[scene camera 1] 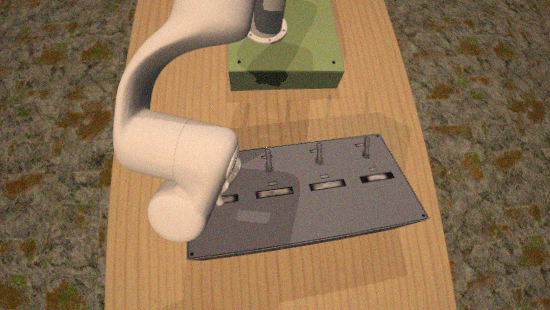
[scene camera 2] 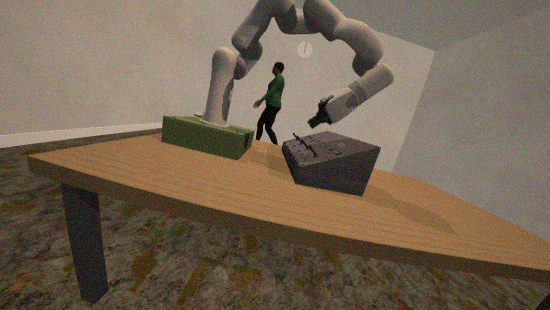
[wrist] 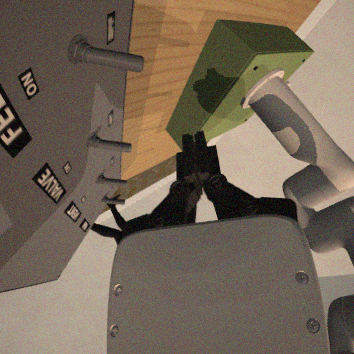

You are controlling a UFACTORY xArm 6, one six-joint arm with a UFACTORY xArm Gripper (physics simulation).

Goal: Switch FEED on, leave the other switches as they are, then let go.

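Where they show: gripper, fingertip midpoint: (scene camera 2: 309, 125) (wrist: 196, 144); arm's base, origin of the base link: (scene camera 1: 264, 27) (scene camera 2: 214, 124) (wrist: 260, 87).
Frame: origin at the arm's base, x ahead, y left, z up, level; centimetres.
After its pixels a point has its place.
Observation:
The grey sloped switch panel (scene camera 1: 350, 205) @(x 54.5, y 5.1, z 5.5 cm) (scene camera 2: 332, 172) @(x 43.5, y -28.2, z -3.4 cm) (wrist: 30, 220) @(x 51.1, y -8.7, z 4.5 cm) carries a row of levers. The FEED lever (scene camera 2: 311, 149) @(x 37.2, y -21.0, z 1.5 cm) (wrist: 111, 56) @(x 38.1, y -21.1, z 1.7 cm) leans toward the green base block, away from its ON label (wrist: 28, 84) @(x 43.9, y -21.2, z 1.5 cm), parallel to the VALVE lever (scene camera 1: 269, 160) @(x 39.6, y -8.7, z 1.7 cm) (wrist: 112, 144) @(x 39.2, y -9.2, z 1.6 cm). The arm hides it in scene camera 1. The VENT lever (scene camera 1: 319, 153) @(x 40.7, y 3.1, z 1.8 cm) (wrist: 113, 179) @(x 40.2, y 2.7, z 1.2 cm) and the last lever (scene camera 1: 366, 146) @(x 41.6, y 14.9, z 1.8 cm) (wrist: 114, 200) @(x 41.4, y 14.6, z 1.4 cm) lean the same way. My gripper (scene camera 2: 312, 123) @(x 35.3, y -17.7, z 9.5 cm) (wrist: 196, 144) @(x 35.3, y -17.7, z 9.5 cm) is shut and empty, above the panel's low edge, apart from the FEED lever.
The green base block (scene camera 1: 285, 80) @(x 15.7, y 2.3, z -5.1 cm) (scene camera 2: 205, 140) @(x -0.6, y -10.5, z -5.2 cm) (wrist: 192, 100) @(x 15.9, y 3.4, z -6.2 cm) stands on the wooden table (scene camera 1: 145, 280) @(x 59.1, y -44.4, z -9.9 cm) (scene camera 2: 225, 200) @(x 12.1, y -42.6, z -9.9 cm) (wrist: 150, 100) @(x 24.9, y 2.5, z -9.9 cm), beyond the panel's low edge. The arm link (scene camera 1: 177, 210) @(x 53.1, y -24.3, z 33.6 cm) hangs over the panel's left end. A person in green (scene camera 2: 274, 95) is behind the table.

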